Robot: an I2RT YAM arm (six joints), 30 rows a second.
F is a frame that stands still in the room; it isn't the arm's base.
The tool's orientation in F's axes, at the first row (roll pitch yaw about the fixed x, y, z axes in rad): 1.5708 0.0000 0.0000
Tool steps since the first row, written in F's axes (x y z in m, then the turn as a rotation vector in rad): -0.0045 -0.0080 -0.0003 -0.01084 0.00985 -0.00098; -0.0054 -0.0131 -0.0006 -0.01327 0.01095 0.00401; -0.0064 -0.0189 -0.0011 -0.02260 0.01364 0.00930; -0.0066 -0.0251 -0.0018 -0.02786 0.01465 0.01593; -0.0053 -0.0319 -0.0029 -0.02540 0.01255 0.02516; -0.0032 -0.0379 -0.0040 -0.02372 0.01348 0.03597
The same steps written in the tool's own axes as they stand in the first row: -0.0045 -0.0003 0.0080 -0.01084 -0.00098 -0.00985; -0.0054 -0.0006 0.0131 -0.01327 0.00401 -0.01095; -0.0064 -0.0011 0.0189 -0.02260 0.00930 -0.01364; -0.0066 -0.0018 0.0251 -0.02786 0.01593 -0.01465; -0.0053 -0.0029 0.0319 -0.02540 0.02516 -0.01255; -0.0032 -0.0040 0.0379 -0.02372 0.03597 -0.01348
